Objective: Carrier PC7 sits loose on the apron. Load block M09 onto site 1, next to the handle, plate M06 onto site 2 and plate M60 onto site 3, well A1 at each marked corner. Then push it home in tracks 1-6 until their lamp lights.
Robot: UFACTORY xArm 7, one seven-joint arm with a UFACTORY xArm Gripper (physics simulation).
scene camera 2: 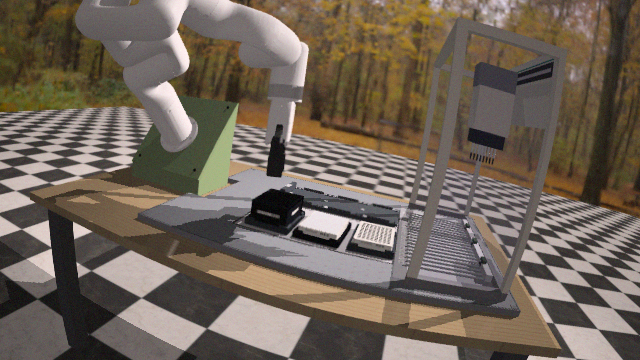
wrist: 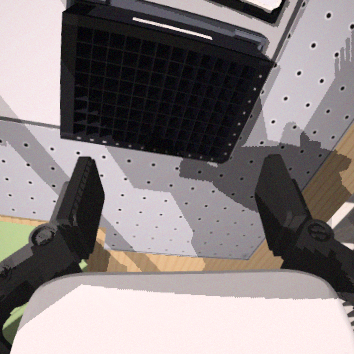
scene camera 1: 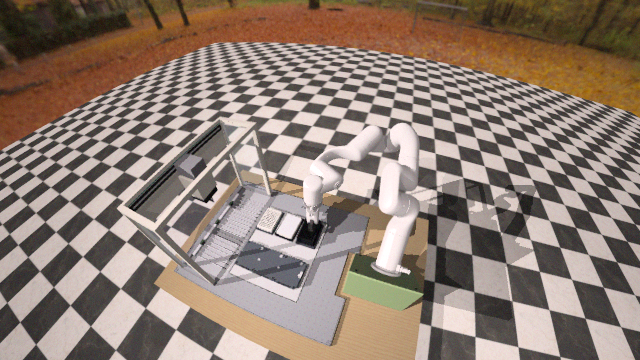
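Seen in the pictures: gripper, fingertip midpoint: (scene camera 2: 275,173) (wrist: 179,174) (scene camera 1: 312,221); arm's base, link origin: (scene camera 2: 179,134) (scene camera 1: 385,270).
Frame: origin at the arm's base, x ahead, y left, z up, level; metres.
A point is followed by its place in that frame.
Observation:
A tall black block with a grid of square wells (scene camera 1: 306,240) {x 0.373, y -0.006, z -0.075 m} (scene camera 2: 277,206) {x 0.418, y -0.123, z -0.073 m} (wrist: 160,90) {x 0.397, y -0.064, z -0.076 m} stands in a black holder. Beside it are a smooth white plate (scene camera 1: 288,226) {x 0.500, y -0.042, z -0.100 m} (scene camera 2: 324,226) {x 0.511, y -0.080, z -0.100 m} and a white plate with round wells (scene camera 1: 270,220) {x 0.603, y -0.026, z -0.101 m} (scene camera 2: 375,236) {x 0.617, y -0.050, z -0.102 m}. Their labels are too small to read. The long dark grey carrier (scene camera 1: 272,262) {x 0.464, y 0.153, z -0.116 m} (scene camera 2: 345,205) {x 0.480, y 0.167, z -0.116 m} lies flat alongside the row. My gripper (scene camera 1: 312,224) {x 0.380, y -0.079, z -0.017 m} (scene camera 2: 275,175) {x 0.380, y -0.079, z -0.017 m} (wrist: 179,174) {x 0.380, y -0.079, z -0.017 m} is open and empty, above the deck. In the wrist view the black block lies beyond the fingertips, not between them.
Grooved tracks (scene camera 1: 235,220) {x 0.786, y 0.059, z -0.127 m} (scene camera 2: 440,250) lie beneath a tall pale frame (scene camera 1: 260,162) {x 0.724, y -0.169, z 0.134 m} (scene camera 2: 442,145) {x 0.719, y -0.191, z 0.126 m}. A grey and white pipetting head (scene camera 1: 192,167) {x 0.768, y 0.134, z 0.333 m} (scene camera 2: 494,105) hangs inside it. A green base (scene camera 1: 382,290) {x -0.012, y 0.099, z 0.039 m} (scene camera 2: 215,145) {x 0.137, y 0.013, z -0.009 m} carries the arm at the table's other end.

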